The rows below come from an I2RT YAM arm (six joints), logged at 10 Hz.
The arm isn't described. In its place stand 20 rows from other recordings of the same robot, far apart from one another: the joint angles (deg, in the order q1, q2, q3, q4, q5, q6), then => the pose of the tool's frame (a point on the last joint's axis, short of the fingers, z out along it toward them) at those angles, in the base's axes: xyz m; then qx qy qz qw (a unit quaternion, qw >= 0).
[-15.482, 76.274, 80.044, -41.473, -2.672, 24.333] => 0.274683 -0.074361 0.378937 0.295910 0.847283 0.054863 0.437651
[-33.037, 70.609, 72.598, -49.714, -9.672, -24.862] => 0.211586 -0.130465 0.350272 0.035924 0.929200 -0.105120 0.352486
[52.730, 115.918, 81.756, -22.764, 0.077, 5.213] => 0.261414 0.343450 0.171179 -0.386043 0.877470 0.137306 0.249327
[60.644, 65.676, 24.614, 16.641, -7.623, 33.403] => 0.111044 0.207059 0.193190 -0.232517 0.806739 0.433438 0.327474
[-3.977, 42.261, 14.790, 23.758, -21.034, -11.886] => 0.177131 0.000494 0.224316 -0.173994 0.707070 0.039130 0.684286
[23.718, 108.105, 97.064, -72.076, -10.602, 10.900] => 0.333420 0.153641 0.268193 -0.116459 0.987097 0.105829 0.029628
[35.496, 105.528, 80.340, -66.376, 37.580, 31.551] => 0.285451 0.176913 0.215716 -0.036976 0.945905 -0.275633 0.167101
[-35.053, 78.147, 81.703, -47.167, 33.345, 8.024] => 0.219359 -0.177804 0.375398 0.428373 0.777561 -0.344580 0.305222
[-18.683, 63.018, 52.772, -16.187, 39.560, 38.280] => 0.222766 -0.099263 0.319070 0.538119 0.618081 -0.199118 0.537360
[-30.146, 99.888, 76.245, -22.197, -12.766, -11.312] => 0.340833 -0.188843 0.252295 0.109452 0.915343 -0.035873 0.385851
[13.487, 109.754, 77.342, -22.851, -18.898, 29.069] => 0.395593 0.106736 0.192808 0.079069 0.939408 0.252863 0.217533
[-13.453, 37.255, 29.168, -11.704, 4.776, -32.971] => 0.158696 -0.041009 0.261188 -0.114937 0.809627 -0.257786 0.514625
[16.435, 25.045, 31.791, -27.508, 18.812, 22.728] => 0.116216 0.022313 0.275447 0.137271 0.805563 0.061127 0.573139
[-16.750, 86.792, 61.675, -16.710, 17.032, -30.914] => 0.315898 -0.105964 0.255371 -0.051339 0.903428 -0.286748 0.314576
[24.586, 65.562, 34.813, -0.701, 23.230, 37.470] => 0.226857 0.088355 0.224474 0.193695 0.837980 0.096406 0.500977
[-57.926, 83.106, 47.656, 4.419, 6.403, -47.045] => 0.164658 -0.270228 0.225988 0.109768 0.862609 -0.419398 0.260695
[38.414, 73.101, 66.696, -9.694, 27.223, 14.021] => 0.241212 0.170495 0.369098 -0.025818 0.789066 0.089383 0.607223
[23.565, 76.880, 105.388, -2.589, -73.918, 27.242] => 0.189954 0.120170 0.576924 -0.495795 0.440052 0.578704 0.475018
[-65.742, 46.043, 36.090, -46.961, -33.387, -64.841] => 0.077457 -0.124202 0.233390 -0.074569 0.918821 -0.132663 0.364155
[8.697, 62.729, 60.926, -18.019, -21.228, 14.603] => 0.241849 0.050035 0.364073 -0.064309 0.808647 0.261706 0.522939
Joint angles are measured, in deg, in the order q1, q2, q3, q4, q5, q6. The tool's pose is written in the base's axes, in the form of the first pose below.
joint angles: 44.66, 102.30, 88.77, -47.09, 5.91, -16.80
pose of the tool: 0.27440 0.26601 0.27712 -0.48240 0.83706 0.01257 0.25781
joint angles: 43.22, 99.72, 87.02, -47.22, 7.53, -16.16
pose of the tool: 0.27395 0.25104 0.28381 -0.46251 0.84559 -0.00108 0.26658
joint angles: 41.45, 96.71, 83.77, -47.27, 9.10, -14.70
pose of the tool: 0.27153 0.23229 0.28458 -0.43539 0.85959 -0.01531 0.26702
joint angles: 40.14, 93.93, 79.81, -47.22, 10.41, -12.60
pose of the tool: 0.26606 0.21595 0.27964 -0.40845 0.87446 -0.02670 0.26032
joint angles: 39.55, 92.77, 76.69, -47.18, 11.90, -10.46
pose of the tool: 0.26203 0.20686 0.26979 -0.38730 0.88709 -0.03986 0.24795
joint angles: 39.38, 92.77, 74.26, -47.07, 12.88, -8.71
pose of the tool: 0.25939 0.20265 0.25733 -0.37406 0.89660 -0.05014 0.23167
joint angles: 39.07, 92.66, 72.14, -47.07, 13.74, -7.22
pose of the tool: 0.25698 0.19773 0.24715 -0.36143 0.90465 -0.05990 0.21772
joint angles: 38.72, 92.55, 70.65, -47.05, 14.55, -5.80
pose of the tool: 0.25557 0.19344 0.24031 -0.34803 0.91134 -0.06806 0.20905
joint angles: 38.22, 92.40, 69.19, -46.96, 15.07, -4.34
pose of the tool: 0.25449 0.18863 0.23391 -0.33338 0.91817 -0.07383 0.20093
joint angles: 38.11, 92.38, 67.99, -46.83, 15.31, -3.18
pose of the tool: 0.25267 0.18624 0.22818 -0.32441 0.92268 -0.07683 0.19369
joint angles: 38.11, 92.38, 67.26, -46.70, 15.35, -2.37
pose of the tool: 0.25135 0.18518 0.22467 -0.31875 0.92547 -0.07747 0.18948
